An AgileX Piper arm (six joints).
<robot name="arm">
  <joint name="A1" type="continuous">
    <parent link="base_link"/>
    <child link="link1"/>
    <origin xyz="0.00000 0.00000 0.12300"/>
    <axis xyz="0 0 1"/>
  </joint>
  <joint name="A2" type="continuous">
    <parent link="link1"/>
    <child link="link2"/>
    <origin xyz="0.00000 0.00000 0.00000"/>
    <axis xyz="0 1 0"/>
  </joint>
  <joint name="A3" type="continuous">
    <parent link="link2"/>
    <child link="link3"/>
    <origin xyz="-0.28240 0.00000 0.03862"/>
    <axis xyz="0 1 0"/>
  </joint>
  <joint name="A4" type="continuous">
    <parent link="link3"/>
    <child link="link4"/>
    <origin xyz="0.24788 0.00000 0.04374"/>
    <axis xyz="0.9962 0 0.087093"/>
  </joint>
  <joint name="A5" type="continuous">
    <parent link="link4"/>
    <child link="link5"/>
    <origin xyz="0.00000 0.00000 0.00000"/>
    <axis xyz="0 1 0"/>
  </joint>
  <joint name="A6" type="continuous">
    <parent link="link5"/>
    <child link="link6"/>
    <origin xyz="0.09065 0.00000 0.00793"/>
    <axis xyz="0.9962 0 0.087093"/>
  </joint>
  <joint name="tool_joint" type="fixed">
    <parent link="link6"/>
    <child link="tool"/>
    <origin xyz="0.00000 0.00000 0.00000" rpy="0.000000 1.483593 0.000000"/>
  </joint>
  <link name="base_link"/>
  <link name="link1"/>
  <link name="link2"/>
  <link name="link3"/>
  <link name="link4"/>
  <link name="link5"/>
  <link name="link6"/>
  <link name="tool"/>
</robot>
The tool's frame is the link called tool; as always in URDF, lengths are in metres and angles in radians. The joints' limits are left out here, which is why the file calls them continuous.
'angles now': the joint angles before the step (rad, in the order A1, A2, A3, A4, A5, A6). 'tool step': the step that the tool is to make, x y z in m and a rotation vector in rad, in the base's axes. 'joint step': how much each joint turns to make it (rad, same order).
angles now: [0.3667, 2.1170, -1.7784, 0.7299, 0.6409, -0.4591]
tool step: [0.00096, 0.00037, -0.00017, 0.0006, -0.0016, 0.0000]
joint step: [0.0000, 0.0039, -0.0056, 0.0000, 0.0000, 0.0000]
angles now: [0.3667, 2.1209, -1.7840, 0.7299, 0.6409, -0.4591]
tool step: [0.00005, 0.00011, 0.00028, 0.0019, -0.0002, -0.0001]
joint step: [0.0000, 0.0000, -0.0007, 0.0022, 0.0001, -0.0006]
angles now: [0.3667, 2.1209, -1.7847, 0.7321, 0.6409, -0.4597]
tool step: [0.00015, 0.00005, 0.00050, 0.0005, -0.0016, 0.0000]
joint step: [0.0000, 0.0000, -0.0016, -0.0001, -0.0001, 0.0000]
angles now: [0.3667, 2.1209, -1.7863, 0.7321, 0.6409, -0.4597]
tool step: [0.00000, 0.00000, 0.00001, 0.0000, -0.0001, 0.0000]
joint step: [0.0000, 0.0000, 0.0000, 0.0000, -0.0001, -0.0001]
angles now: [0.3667, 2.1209, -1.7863, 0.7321, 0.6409, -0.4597]
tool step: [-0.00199, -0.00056, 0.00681, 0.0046, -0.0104, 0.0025]
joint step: [0.0000, -0.0142, 0.0000, -0.0001, 0.0039, 0.0001]
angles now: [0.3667, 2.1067, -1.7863, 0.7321, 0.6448, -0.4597]
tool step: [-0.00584, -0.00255, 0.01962, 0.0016, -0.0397, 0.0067]
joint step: [0.0000, -0.0420, 0.0000, -0.0139, 0.0058, 0.0000]
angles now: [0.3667, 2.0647, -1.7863, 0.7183, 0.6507, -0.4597]
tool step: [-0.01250, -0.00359, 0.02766, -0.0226, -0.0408, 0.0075]
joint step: [0.0064, -0.0657, 0.0000, -0.0691, 0.0249, 0.0425]
